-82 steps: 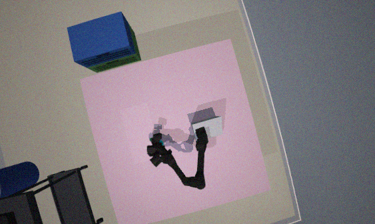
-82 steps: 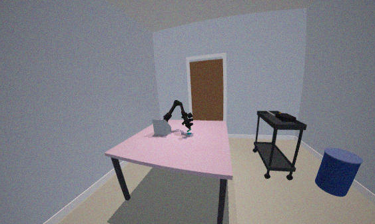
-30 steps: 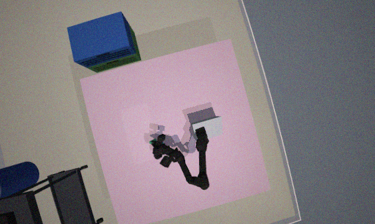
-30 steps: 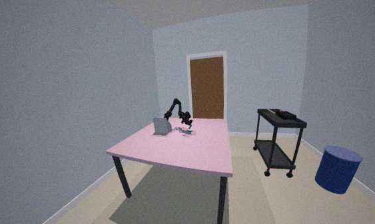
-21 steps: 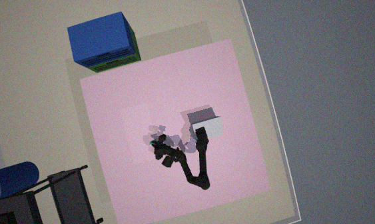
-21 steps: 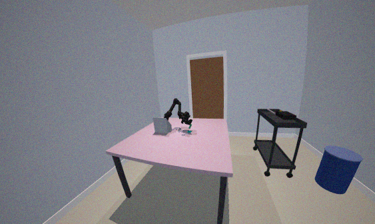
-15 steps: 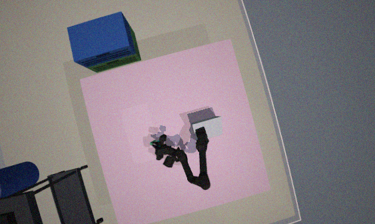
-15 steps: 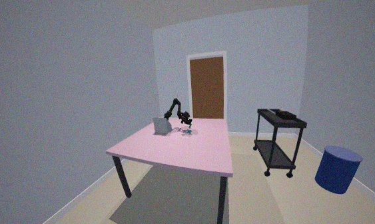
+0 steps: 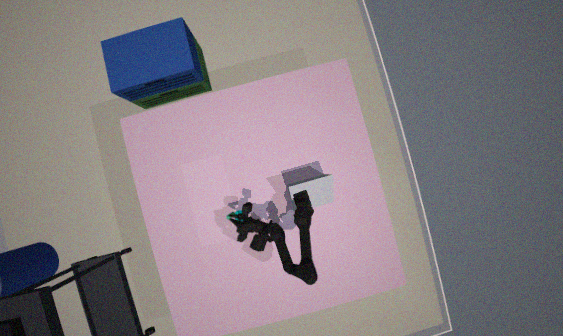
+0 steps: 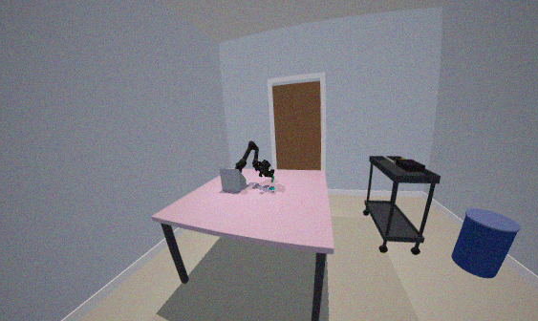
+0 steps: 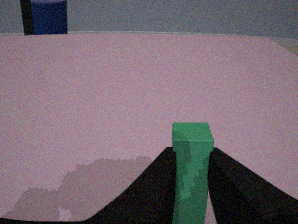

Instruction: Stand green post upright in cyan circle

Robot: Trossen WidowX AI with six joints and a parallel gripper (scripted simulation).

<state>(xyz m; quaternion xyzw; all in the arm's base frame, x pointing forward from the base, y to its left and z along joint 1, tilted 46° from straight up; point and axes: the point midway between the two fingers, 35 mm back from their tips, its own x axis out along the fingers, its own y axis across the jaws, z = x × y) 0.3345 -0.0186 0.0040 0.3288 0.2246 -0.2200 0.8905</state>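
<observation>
Now: the cyan circle 130 mm below my gripper tip, 30 mm to the left of it and 20 mm behind it. Also, from my gripper tip: green post 20 mm below, 10 mm behind.
</observation>
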